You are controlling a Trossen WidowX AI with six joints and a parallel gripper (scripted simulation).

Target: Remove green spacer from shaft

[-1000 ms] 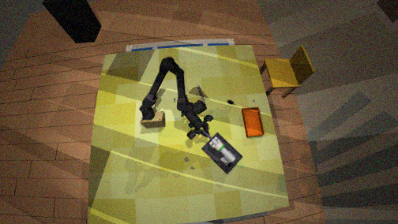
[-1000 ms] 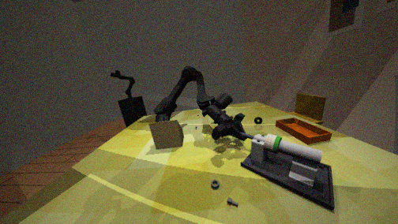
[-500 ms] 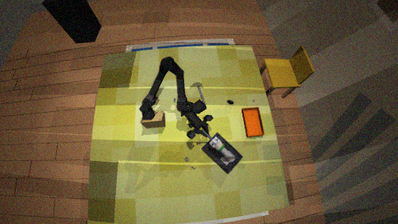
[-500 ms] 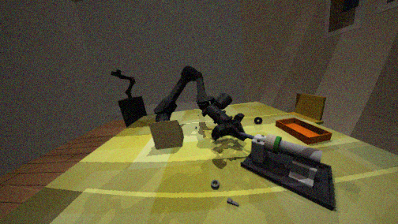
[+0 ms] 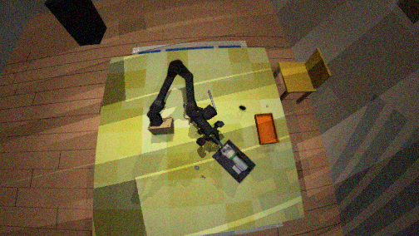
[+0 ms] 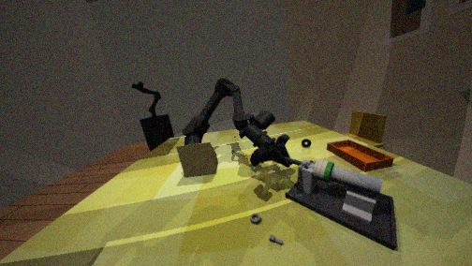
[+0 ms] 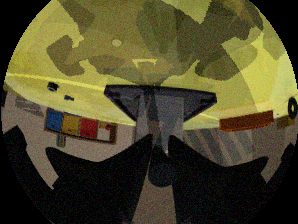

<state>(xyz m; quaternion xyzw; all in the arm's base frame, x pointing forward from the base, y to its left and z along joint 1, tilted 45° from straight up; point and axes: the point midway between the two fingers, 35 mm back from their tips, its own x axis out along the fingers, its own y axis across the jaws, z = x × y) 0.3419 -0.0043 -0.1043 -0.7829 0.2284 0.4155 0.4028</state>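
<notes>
The green spacer lies 80 mm ahead of my gripper tip, 80 mm to the right of it and 20 mm above it. Round my gripper tip: orange tray 320 mm ahead, 110 mm to the left, 50 mm below; black ring 160 mm ahead, 250 mm to the left, 40 mm below.
</notes>
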